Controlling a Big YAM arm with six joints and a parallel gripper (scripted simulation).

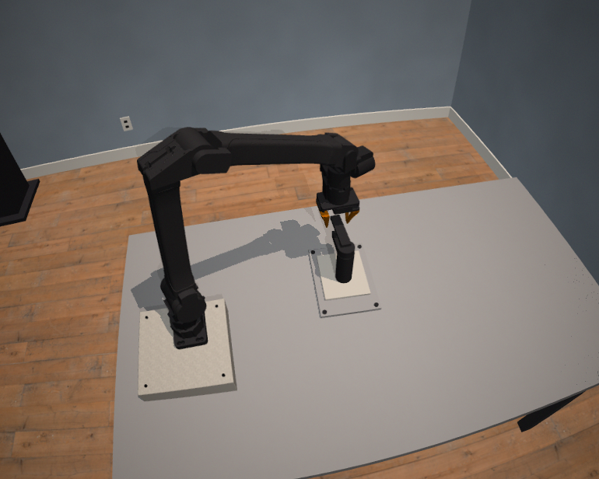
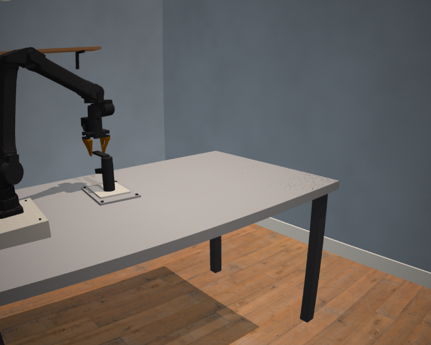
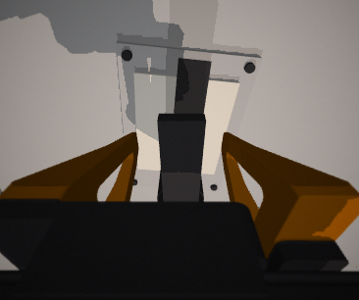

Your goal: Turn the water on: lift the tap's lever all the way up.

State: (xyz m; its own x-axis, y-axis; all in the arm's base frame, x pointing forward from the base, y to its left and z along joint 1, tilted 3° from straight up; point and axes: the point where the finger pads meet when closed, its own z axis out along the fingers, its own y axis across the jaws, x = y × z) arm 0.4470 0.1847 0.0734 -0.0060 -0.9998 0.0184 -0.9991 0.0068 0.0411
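Now: hand 30 mm to the left of the flat lever.
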